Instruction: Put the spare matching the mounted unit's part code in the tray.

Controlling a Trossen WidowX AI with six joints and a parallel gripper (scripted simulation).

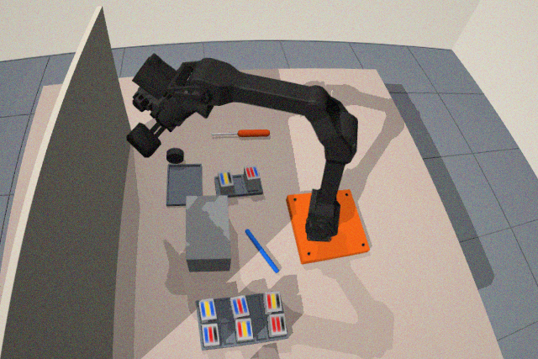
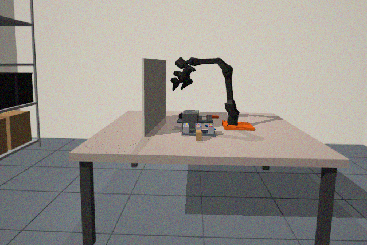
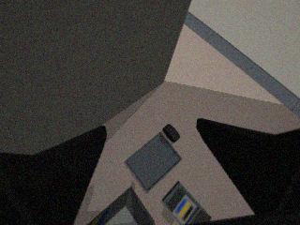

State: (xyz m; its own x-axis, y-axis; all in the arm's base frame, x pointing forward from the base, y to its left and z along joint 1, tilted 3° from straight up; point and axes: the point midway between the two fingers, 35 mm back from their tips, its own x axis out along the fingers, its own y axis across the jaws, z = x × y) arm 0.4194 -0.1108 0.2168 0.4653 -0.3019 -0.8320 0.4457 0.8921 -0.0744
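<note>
Now: gripper tip 160 mm past the small grey spare, 350 mm to the right of it and 190 mm above it. The rest, counted from my gripper tip: tall grey panel 90 mm ahead, 200 mm to the left, 10 mm below; then dark grey tray 60 mm behind, 10 mm to the left, 230 mm below; then black puck 20 mm behind, 70 mm to the right, 210 mm below.
</note>
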